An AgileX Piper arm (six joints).
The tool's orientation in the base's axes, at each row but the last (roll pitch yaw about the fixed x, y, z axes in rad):
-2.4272 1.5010 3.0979
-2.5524 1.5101 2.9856
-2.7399 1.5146 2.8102
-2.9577 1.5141 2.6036
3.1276 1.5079 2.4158
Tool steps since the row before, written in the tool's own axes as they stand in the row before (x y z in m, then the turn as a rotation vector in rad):
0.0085 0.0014 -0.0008 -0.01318 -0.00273 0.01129
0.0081 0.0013 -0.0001 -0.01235 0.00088 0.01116
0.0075 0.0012 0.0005 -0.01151 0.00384 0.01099
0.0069 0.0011 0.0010 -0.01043 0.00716 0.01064
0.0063 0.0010 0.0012 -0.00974 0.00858 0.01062
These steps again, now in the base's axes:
-0.0002 0.0016 -0.0085 0.00722 -0.00978 0.01268
0.0003 0.0011 -0.0081 0.00952 -0.00703 0.01173
0.0008 0.0007 -0.0075 0.01133 -0.00470 0.01084
0.0011 0.0004 -0.0070 0.01321 -0.00195 0.00975
0.0013 0.0002 -0.0064 0.01409 -0.00083 0.00906

